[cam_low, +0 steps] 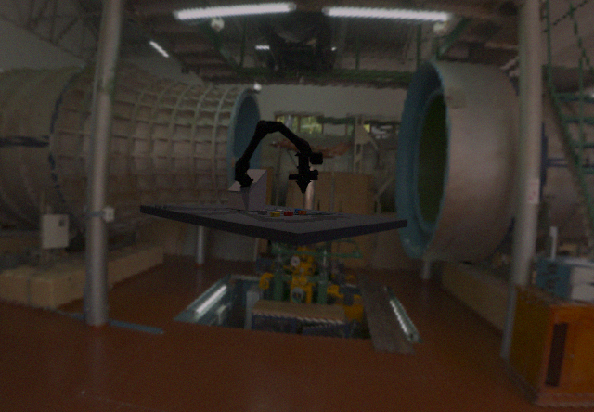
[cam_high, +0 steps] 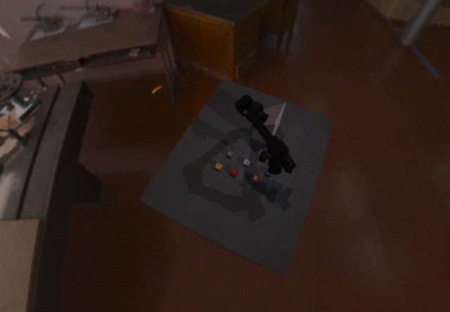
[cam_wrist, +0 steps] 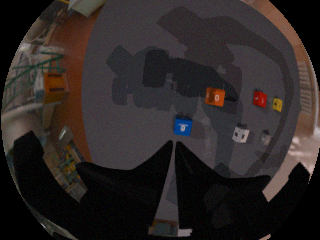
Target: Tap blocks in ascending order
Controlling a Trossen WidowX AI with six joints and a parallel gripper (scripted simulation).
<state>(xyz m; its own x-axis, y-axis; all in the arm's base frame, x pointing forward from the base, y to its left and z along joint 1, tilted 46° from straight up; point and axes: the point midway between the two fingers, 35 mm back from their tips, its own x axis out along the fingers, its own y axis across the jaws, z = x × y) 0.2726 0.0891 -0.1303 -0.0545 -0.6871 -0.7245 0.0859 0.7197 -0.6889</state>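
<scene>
My gripper tip is now 100 mm above the blue block, 20 mm to the left of it and 10 mm past it. Round my gripper tip: orange block 100 mm below, 80 mm to the right, 50 mm ahead; white block 160 mm to the right, 100 mm below, 30 mm behind; red block 210 mm to the right, 100 mm below, 60 mm ahead.
</scene>
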